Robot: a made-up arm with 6 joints.
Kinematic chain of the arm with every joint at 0, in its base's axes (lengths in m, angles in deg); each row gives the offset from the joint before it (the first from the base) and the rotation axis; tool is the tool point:
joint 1: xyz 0 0 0.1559 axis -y
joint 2: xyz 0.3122 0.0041 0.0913 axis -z
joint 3: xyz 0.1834 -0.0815 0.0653 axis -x
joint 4: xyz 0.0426 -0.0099 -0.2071 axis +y
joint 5: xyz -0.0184 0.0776 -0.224 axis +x
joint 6: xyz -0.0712 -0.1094 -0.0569 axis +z
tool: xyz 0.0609 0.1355 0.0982
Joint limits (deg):
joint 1: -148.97..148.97
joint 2: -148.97..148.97
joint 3: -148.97..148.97
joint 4: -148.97..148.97
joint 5: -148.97..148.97
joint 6: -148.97..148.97
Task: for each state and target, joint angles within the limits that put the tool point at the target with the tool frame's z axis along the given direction. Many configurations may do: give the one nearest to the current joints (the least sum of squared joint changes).
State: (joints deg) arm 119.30 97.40 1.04 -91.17 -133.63 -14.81
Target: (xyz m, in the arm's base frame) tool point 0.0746 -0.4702 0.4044 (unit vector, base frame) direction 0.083 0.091 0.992
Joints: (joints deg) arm 109.68 90.09 25.01 -84.15 -84.67 11.71
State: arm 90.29 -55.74 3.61 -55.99 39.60 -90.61
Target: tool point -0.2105 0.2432 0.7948 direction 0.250 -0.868 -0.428
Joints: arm 105.00 -49.21 4.10 -98.51 11.27 -57.17
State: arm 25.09 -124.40 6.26 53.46 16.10 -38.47
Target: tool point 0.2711 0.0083 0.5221 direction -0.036 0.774 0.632
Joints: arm 73.76 -86.72 2.13 76.70 33.98 -54.31
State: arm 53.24 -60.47 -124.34 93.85 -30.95 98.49
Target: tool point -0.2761 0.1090 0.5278 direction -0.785 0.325 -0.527
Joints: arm 92.96 -93.74 -64.25 100.37 -68.78 87.67
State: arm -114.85 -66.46 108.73 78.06 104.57 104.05
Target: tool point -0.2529 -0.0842 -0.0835 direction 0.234 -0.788 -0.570
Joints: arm -146.31 -86.93 76.44 88.73 141.29 103.49
